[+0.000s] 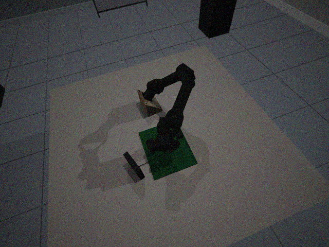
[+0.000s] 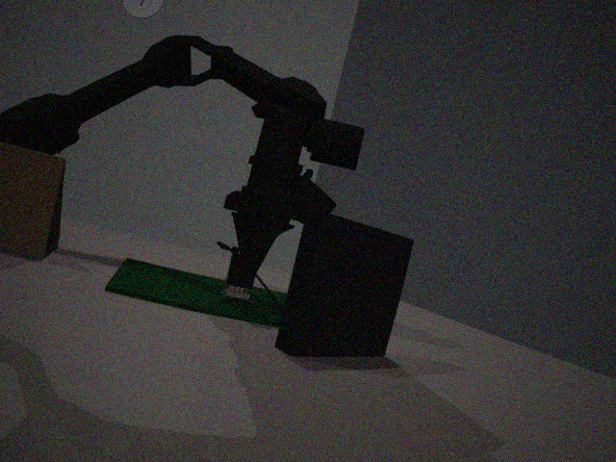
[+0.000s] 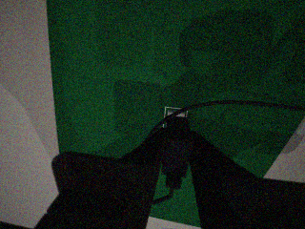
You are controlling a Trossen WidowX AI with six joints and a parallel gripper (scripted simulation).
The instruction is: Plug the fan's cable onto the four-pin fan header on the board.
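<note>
Now: gripper tip 10 mm past the white four-pin fan header and 40 mm above it. From my gripper tip the other things lie so: green board 10 mm behind, 10 mm to the left, 50 mm below; then black fan 50 mm ahead, 180 mm to the right, 20 mm above; then black plug 10 mm behind.
</note>
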